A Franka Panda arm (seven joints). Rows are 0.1 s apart.
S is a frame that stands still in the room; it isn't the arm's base.
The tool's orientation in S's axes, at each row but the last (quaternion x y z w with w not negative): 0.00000, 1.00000, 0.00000, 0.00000; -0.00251, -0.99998, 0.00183, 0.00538; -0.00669, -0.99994, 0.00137, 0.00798; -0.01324, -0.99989, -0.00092, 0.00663; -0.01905, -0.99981, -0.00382, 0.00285; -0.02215, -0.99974, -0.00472, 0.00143; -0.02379, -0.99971, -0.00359, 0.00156; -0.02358, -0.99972, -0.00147, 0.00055
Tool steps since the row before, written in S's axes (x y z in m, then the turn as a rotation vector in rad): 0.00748, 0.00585, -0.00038, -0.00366, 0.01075, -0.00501; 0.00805, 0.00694, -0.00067, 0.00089, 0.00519, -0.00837; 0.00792, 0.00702, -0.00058, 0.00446, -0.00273, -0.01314; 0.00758, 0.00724, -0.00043, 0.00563, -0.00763, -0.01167; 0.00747, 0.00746, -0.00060, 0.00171, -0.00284, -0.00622; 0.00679, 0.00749, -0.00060, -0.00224, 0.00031, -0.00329; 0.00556, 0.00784, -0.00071, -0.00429, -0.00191, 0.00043; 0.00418, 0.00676, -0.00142, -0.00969, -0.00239, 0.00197
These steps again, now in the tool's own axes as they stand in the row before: -0.00748, 0.00585, 0.00038, 0.00366, 0.01075, 0.00501; -0.00802, 0.00698, 0.00056, -0.00095, 0.00523, 0.00834; -0.00783, 0.00713, 0.00043, -0.00471, -0.00263, 0.01307; -0.00739, 0.00744, 0.00034, -0.00598, -0.00750, 0.01158; -0.00718, 0.00773, 0.00062, -0.00185, -0.00282, 0.00619; -0.00645, 0.00778, 0.00065, 0.00224, 0.00018, 0.00330; -0.00518, 0.00809, 0.00075, 0.00420, -0.00211, -0.00043; -0.00386, 0.00695, 0.00144, 0.00957, -0.00284, -0.00197
